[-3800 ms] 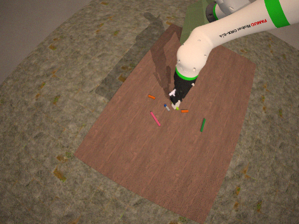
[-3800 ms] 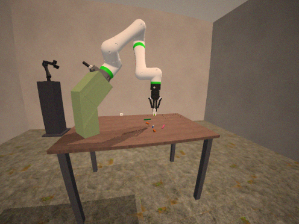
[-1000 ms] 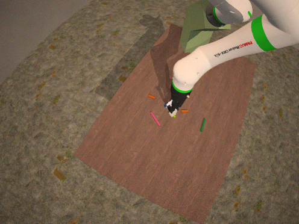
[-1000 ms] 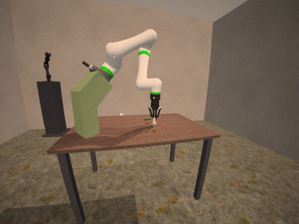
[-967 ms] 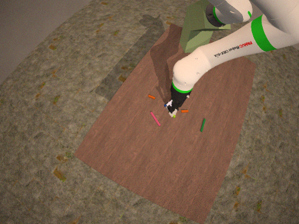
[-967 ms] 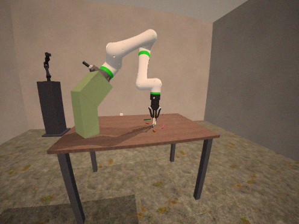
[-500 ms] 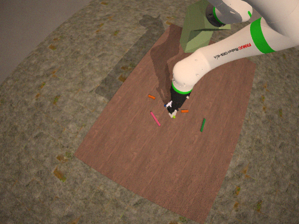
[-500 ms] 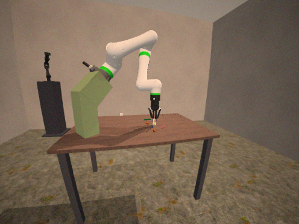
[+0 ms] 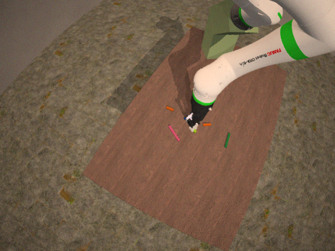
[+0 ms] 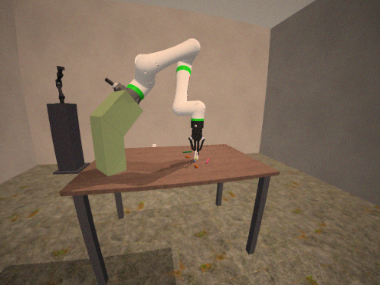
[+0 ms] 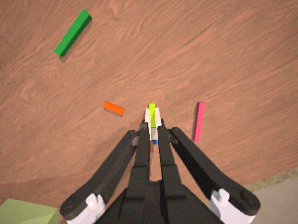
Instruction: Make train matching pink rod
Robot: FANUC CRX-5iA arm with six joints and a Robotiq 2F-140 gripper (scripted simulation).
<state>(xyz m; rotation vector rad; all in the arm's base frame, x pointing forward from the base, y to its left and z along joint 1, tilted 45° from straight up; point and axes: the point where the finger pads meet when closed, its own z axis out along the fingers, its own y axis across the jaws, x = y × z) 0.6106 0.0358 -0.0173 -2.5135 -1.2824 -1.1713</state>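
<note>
The lime rod is 3 cm below my hand. The rest, counted from my hand: blue rod (3 cm behind, 6 cm to the right, 3 cm below); pink rod (7 cm ahead, 6 cm to the right, 3 cm below); grey rod (2 cm behind, 4 cm to the right, 3 cm below).
</note>
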